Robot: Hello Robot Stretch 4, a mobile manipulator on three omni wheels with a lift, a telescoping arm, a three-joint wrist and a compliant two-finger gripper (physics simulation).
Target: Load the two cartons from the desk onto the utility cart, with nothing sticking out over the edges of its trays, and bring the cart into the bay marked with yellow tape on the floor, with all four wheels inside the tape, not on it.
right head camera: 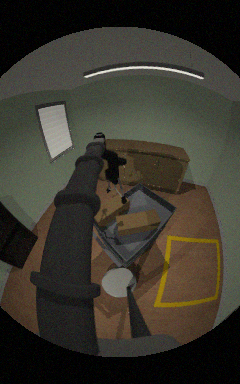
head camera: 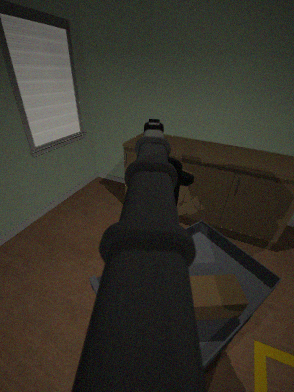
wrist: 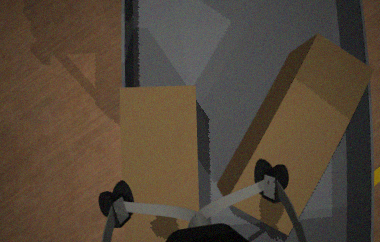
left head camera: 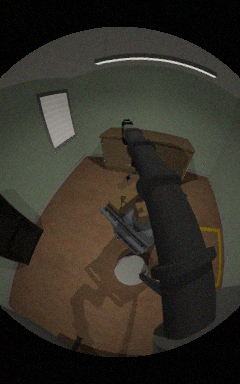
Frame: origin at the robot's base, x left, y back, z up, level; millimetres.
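Seen in the pictures: gripper, fingertip midpoint: (right head camera: pixel 115 197) (wrist: pixel 193 184) (left head camera: pixel 135 184); robot's base at its link origin: (right head camera: pixel 119 281) (left head camera: pixel 130 269).
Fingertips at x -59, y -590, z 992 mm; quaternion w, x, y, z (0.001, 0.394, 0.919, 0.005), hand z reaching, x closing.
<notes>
Offsets run from my fingertips to a thing's top centre.
My gripper (wrist: pixel 193 184) (right head camera: pixel 116 195) is open above the cart's top tray, its fingertips apart and holding no carton. The grey utility cart (head camera: pixel 240 252) (right head camera: pixel 159 198) (wrist: pixel 357 175) stands diagonally, left of the yellow tape bay (head camera: pixel 260 367) (left head camera: pixel 220 255) (right head camera: pixel 194 239). One carton @[dx +55, dy -19, dz -116 mm] (wrist: pixel 159 130) (right head camera: pixel 111 210) lies along the tray's left side in the wrist view, covering part of that rim; I cannot tell whether it overhangs. The other carton @[dx -146, dy +122, dz -116 mm] (wrist: pixel 300 125) (right head camera: pixel 137 222) (head camera: pixel 217 295) lies askew beside it, one corner reaching the right rim in that view. The cart's wheels are hidden.
A long brown cabinet (head camera: pixel 225 155) (left head camera: pixel 175 145) (right head camera: pixel 145 162) stands against the back wall beyond the cart. A dark piece of furniture (left head camera: pixel 17 232) (right head camera: pixel 14 237) stands at the left. A pale round disc (left head camera: pixel 131 270) (right head camera: pixel 118 282) shows near the cart's near corner.
</notes>
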